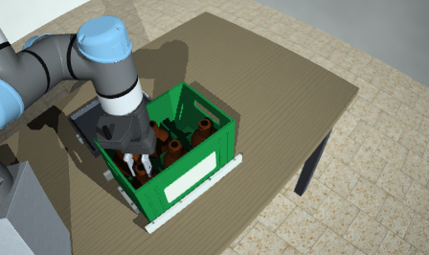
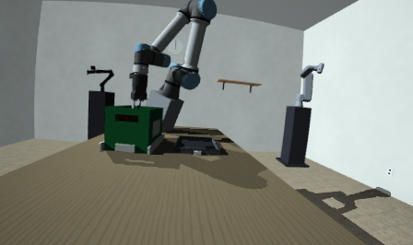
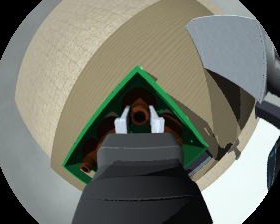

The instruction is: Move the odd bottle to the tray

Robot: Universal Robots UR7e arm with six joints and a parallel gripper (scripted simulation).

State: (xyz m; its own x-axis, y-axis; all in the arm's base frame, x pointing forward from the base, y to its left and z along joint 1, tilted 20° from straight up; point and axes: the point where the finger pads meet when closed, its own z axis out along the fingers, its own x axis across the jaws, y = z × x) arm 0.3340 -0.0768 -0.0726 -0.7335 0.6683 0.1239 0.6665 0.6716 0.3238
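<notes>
My hand is 90 mm short of the crate, 50 mm to the right of it and 80 mm above it. Also, from my hand: dark grey tray 50 mm ahead, 330 mm to the left, 150 mm below.
</notes>
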